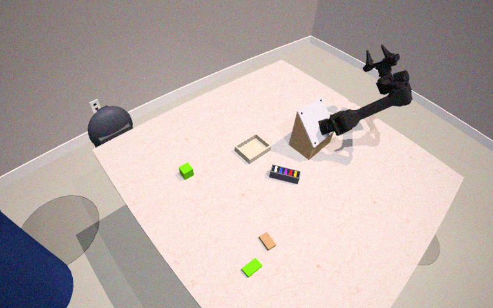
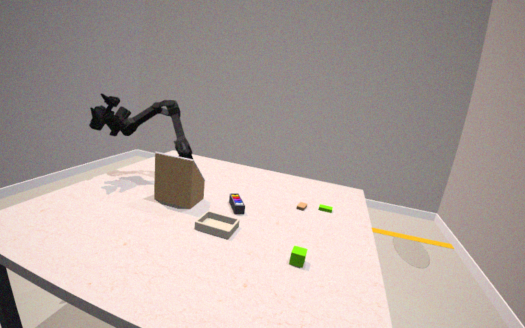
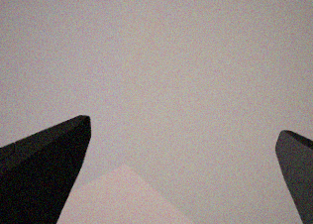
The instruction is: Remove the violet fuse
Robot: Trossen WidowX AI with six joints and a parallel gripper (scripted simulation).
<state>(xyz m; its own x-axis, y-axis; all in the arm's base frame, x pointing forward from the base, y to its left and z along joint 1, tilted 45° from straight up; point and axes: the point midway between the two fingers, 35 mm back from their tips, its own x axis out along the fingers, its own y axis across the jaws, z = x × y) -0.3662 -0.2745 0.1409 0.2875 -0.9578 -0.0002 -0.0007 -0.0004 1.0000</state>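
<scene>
The violet fuse lies 670 mm ahead of my gripper tip, 190 mm to the left of it and 350 mm below it. From my gripper tip the other things lie so: green cube (1010 mm ahead, 40 mm to the right, 350 mm below); then flat green block (1010 mm ahead, 430 mm to the left, 370 mm below); then tray (690 mm ahead, 10 mm to the right, 370 mm below).
</scene>
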